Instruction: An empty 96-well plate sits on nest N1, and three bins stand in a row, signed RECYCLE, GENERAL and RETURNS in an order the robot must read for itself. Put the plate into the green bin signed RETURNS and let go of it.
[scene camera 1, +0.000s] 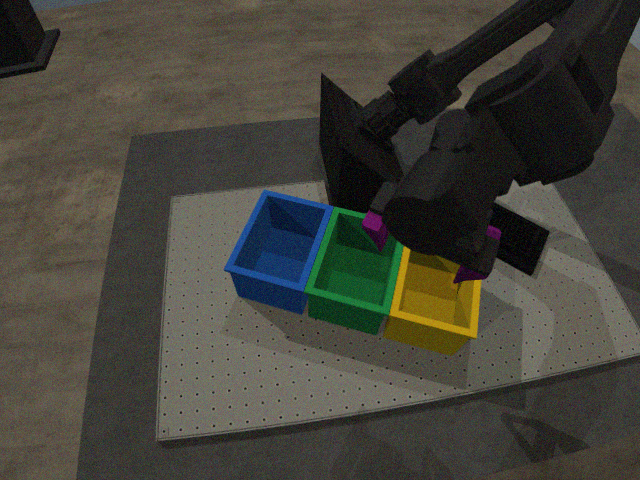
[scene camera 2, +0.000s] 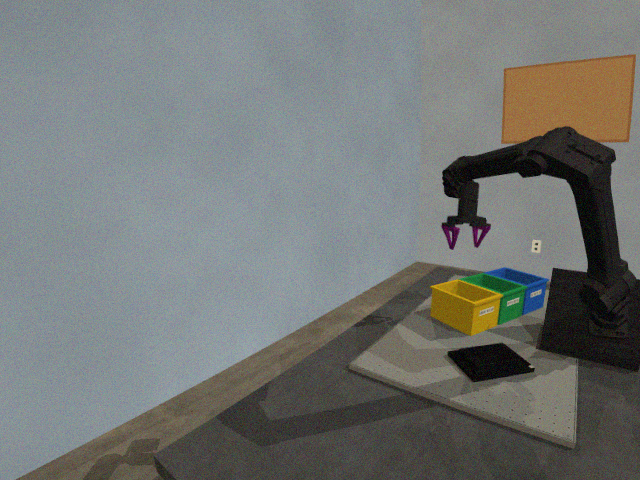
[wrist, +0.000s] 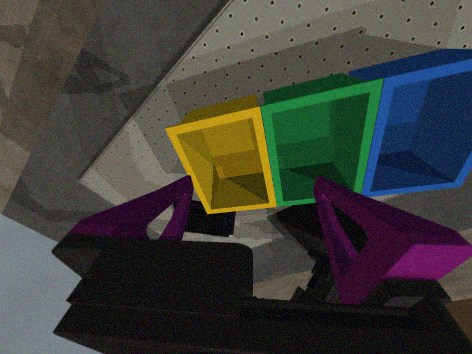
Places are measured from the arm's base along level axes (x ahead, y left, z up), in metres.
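Pixels of known places: gripper, fingertip midpoint: (scene camera 1: 418, 263) (scene camera 2: 464, 248) (wrist: 251, 182); arm's base, link origin: (scene camera 1: 368, 129) (scene camera 2: 605, 316).
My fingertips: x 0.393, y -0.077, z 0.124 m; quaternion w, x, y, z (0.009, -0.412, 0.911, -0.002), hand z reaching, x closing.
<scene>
For each thing: its middle in the pictures, then the offset to it from my fingertips. "pt": a spot on its surface instead. Level surfaces: height alone.
- black 96-well plate, body centre: (scene camera 1: 505, 229) (scene camera 2: 490, 356) (wrist: 204, 222) dy +0.291, dx -0.131, dz -0.192 m
- green bin, body centre: (scene camera 1: 356, 271) (wrist: 308, 142) (scene camera 2: 490, 297) dy -0.036, dx -0.091, dz -0.161 m
- blue bin, surface spot: (scene camera 1: 279, 248) pt dy -0.151, dx -0.194, dz -0.205 m
- perforated pegboard, surface height: dz -0.211 m
The black 96-well plate (scene camera 1: 519, 240) (scene camera 2: 490, 361) (wrist: 211, 222) lies flat on the pegboard beside the yellow bin; the nest under it cannot be made out. The green bin (scene camera 1: 356, 268) (scene camera 2: 511, 304) (wrist: 320, 130) stands in the middle of the row, between the yellow bin (scene camera 1: 431, 310) (scene camera 2: 465, 310) (wrist: 232, 145) and the blue bin (scene camera 1: 279, 248) (scene camera 2: 535, 297) (wrist: 420, 125). The insides of the green and yellow bins that show hold no plate. White labels are on the bins in scene camera 2, too small to read. My gripper (scene camera 1: 421, 263) (scene camera 2: 464, 248) (wrist: 251, 182) is open and empty, high above the bins.
The perforated pegboard (scene camera 1: 217, 387) (scene camera 2: 537, 423) (wrist: 280, 37) carries bins and plate. The arm's dark base plate (scene camera 1: 343, 155) (scene camera 2: 563, 310) stands beside the row of bins. A dark object (scene camera 1: 20, 41) stands at the far left in scene camera 1.
</scene>
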